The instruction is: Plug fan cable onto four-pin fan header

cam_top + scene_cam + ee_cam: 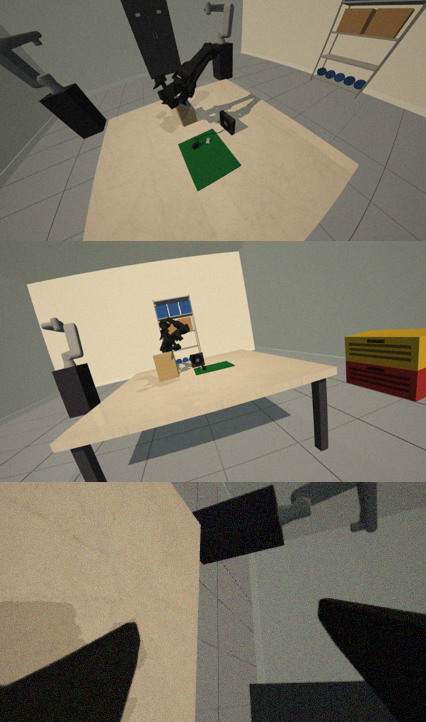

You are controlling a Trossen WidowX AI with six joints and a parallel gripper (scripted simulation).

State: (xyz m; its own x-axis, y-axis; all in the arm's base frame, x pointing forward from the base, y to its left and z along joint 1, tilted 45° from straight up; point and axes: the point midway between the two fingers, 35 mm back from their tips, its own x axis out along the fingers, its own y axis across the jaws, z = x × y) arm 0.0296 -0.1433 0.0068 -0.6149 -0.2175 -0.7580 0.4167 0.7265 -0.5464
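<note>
My gripper tip is 25 cm short of the black plug, 24 cm above it and 8 cm to the right of it. The rest, counted from my gripper tip: four-pin header (26 cm below, 25 cm ahead, 17 cm to the left); then black fan (31 cm to the left, 23 cm ahead, 20 cm below); then green board (33 cm ahead, 27 cm below, 12 cm to the left).
</note>
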